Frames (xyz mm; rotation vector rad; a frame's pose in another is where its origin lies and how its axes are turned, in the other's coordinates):
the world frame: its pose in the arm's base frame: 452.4 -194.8 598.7 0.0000 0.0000 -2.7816
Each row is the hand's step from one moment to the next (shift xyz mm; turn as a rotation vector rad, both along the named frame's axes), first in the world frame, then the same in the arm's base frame.
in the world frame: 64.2 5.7 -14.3 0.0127 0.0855 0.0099
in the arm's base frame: -58.1 -28.0 -14.3 0.0182 -0.0845 0.0099
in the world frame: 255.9 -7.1 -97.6 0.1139 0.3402 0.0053
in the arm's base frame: -242.0 -83.5 -97.6 0.0132 -0.3585 0.0053
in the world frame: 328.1 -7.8 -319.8 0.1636 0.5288 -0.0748
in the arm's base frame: -309.8 -108.3 -319.8 0.0332 -0.5525 -0.0748
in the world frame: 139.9 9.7 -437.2 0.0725 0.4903 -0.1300
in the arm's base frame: -127.5 -58.4 -437.2 0.1049 -0.4844 -0.1300
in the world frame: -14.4 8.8 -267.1 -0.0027 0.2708 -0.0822
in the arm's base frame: 16.6 -3.2 -267.1 0.0979 -0.2525 -0.0822
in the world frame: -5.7 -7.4 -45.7 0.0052 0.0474 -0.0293
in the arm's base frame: 2.7 8.9 -45.7 0.0118 -0.0462 -0.0293
